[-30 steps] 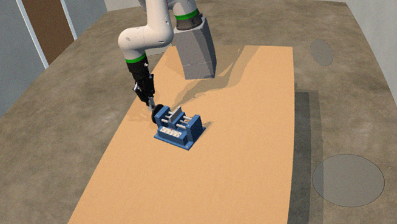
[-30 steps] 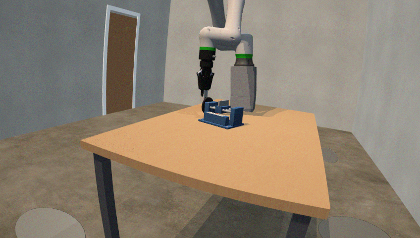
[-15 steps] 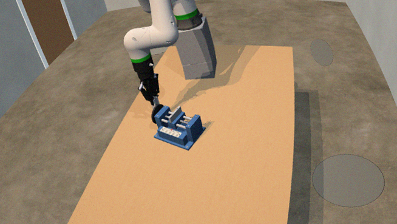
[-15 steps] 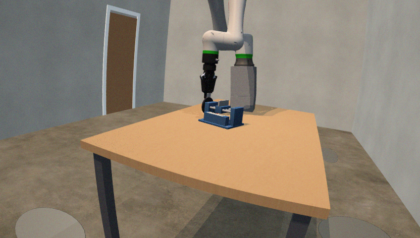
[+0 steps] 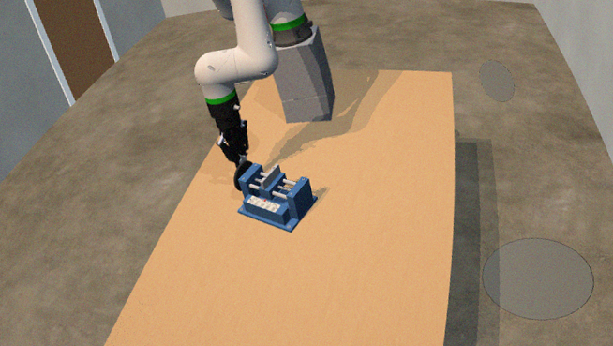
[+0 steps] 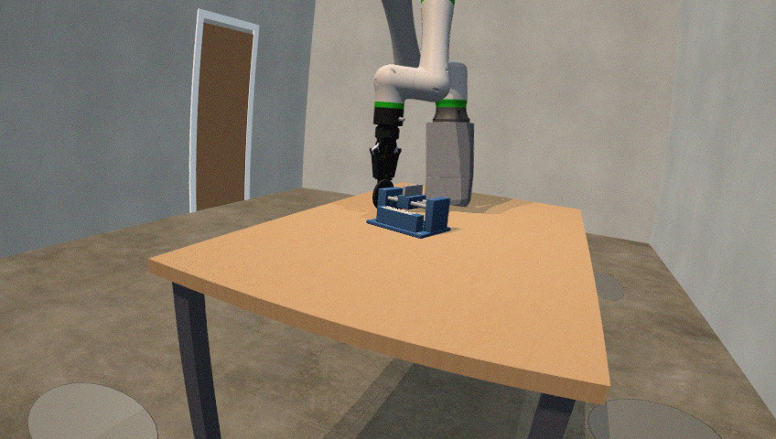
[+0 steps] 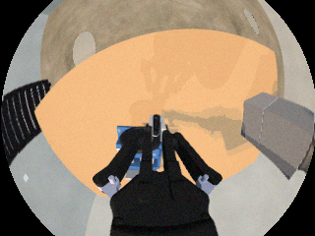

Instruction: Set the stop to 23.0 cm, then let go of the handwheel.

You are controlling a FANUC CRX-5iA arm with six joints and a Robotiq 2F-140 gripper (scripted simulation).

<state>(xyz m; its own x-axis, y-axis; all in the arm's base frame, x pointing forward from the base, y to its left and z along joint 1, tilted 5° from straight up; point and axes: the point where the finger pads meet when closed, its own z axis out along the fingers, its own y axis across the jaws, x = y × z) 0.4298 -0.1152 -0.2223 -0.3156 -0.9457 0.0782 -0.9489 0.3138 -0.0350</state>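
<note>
Now: the grey stop plate 9 cm ahead of my hand, 12 cm to the left of it and 1 cm above it. Also, from my hand: black handwheel (1 cm ahead, 1 cm to the left, 1 cm below).
</note>
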